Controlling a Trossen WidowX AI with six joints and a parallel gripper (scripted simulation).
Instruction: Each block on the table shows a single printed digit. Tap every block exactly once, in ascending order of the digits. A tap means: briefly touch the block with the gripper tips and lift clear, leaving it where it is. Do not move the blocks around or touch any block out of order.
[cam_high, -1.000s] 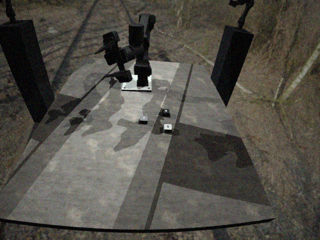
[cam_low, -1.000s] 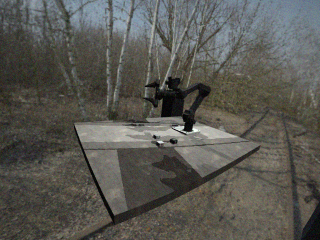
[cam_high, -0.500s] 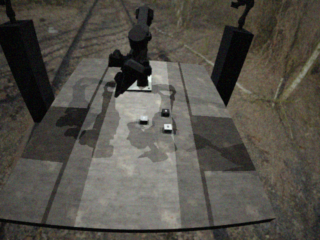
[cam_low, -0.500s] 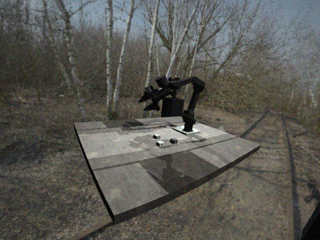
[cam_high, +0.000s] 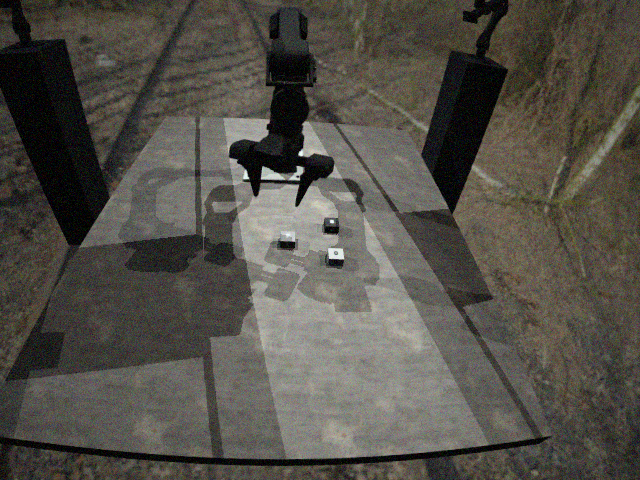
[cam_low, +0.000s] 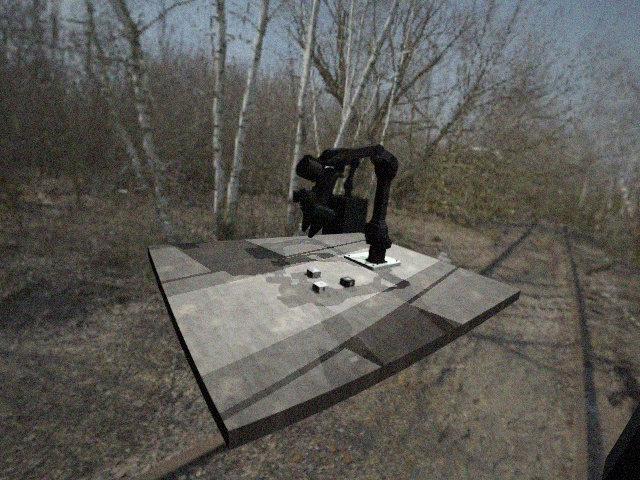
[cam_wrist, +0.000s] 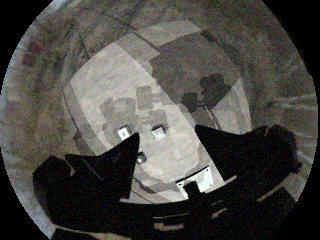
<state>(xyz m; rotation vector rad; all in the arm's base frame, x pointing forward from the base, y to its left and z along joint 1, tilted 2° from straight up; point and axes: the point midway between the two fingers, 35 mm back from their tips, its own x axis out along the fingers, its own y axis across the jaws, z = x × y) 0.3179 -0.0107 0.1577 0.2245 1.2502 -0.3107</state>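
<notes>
Now: gripper tip 13 cm to the right of the light block, 12 cm above it and 2 cm short of it. Round my gripper tip: grey block: 12 cm below, 3 cm to the left, 3 cm behind; dark block: 13 cm to the left, 12 cm below, 8 cm behind.
</notes>
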